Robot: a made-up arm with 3 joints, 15 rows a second.
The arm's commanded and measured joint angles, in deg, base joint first. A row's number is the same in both.
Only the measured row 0 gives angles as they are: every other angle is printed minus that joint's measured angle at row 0.
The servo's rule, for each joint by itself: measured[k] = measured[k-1] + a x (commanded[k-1-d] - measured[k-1]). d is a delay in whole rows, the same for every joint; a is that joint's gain. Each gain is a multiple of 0.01, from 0.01 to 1. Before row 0 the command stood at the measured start. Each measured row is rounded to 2 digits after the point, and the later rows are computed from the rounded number. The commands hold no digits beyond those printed.
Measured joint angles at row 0: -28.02, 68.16, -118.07
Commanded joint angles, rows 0 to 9: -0.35, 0.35, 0.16; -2.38, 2.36, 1.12; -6.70, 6.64, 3.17; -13.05, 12.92, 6.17; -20.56, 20.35, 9.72; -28.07, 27.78, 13.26; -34.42, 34.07, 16.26; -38.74, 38.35, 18.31; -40.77, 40.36, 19.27; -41.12, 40.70, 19.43
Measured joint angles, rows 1 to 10: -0.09, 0.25, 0.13; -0.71, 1.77, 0.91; -2.33, 5.28, 2.70; -5.22, 10.78, 5.44; -9.36, 17.67, 8.82; -14.41, 24.95, 12.33; -19.81, 31.52, 15.43; -24.92, 36.44, 17.71; -29.20, 39.26, 18.94; -32.42, 40.30, 19.33
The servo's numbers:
d 0
a 0.27 0.72 0.79

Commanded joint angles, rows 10 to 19: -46.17, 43.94, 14.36; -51.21, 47.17, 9.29; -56.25, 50.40, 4.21; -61.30, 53.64, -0.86; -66.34, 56.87, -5.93; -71.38, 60.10, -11.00; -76.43, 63.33, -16.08; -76.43, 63.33, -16.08; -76.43, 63.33, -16.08; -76.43, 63.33, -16.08
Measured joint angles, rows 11 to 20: -36.13, 42.92, 15.40; -40.20, 45.98, 10.57; -44.53, 49.16, 5.55; -49.06, 52.39, 0.49; -53.73, 55.62, -4.58; -58.50, 58.85, -9.65; -63.34, 62.08, -14.73; -66.87, 62.98, -15.80; -69.45, 63.23, -16.02; -71.33, 63.30, -16.07
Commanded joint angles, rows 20 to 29: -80.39, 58.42, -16.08; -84.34, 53.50, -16.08; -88.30, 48.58, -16.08; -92.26, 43.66, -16.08; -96.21, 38.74, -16.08; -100.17, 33.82, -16.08; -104.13, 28.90, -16.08; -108.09, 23.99, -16.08; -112.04, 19.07, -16.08; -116.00, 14.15, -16.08
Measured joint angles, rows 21 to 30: -73.78, 59.79, -16.08; -76.63, 55.26, -16.08; -79.78, 50.45, -16.08; -83.15, 45.56, -16.08; -86.68, 40.65, -16.08; -90.32, 35.73, -16.08; -94.05, 30.81, -16.08; -97.84, 25.90, -16.08; -101.67, 20.98, -16.08; -105.54, 16.06, -16.08
